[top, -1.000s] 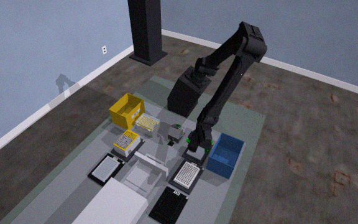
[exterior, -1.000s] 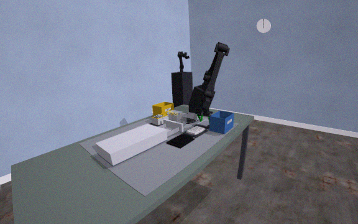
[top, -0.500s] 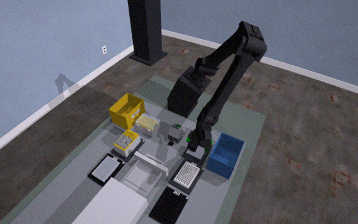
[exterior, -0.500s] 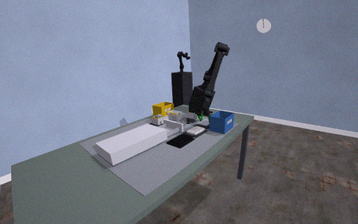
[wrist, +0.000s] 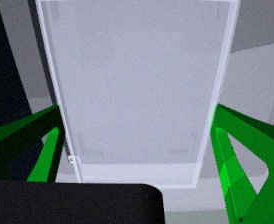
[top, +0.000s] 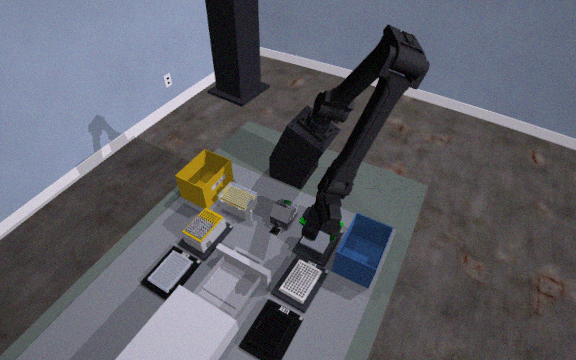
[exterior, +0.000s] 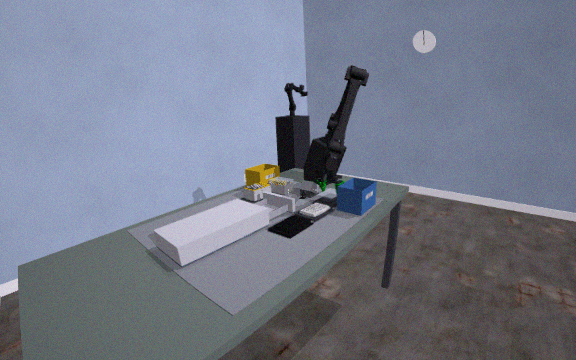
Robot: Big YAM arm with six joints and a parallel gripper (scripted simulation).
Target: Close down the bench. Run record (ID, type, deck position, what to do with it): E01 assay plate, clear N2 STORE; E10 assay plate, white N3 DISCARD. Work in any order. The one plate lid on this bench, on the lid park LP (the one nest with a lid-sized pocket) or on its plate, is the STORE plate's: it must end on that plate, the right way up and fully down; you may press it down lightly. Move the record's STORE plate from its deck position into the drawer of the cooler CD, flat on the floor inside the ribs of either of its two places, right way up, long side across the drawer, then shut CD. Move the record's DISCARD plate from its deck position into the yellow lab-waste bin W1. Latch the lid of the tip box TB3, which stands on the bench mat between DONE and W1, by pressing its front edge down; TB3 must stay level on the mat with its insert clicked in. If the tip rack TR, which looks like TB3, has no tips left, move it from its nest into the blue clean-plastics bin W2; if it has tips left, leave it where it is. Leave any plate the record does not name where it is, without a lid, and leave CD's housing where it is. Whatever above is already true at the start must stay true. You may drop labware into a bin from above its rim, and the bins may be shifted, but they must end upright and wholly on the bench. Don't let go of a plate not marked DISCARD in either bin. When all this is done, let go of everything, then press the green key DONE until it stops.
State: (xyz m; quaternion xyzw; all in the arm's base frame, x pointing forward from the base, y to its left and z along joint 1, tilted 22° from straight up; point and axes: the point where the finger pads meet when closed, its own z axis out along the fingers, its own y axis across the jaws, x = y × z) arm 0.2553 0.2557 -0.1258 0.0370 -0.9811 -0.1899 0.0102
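My gripper is now 4 cm above the black lid park nest. From my hand the other things lie so: plate lid (right at my hand); then blue bin W2 (2 cm behind, 15 cm to the left, 1 cm below); then N3 label (10 cm ahead, 3 cm to the left, 4 cm below).
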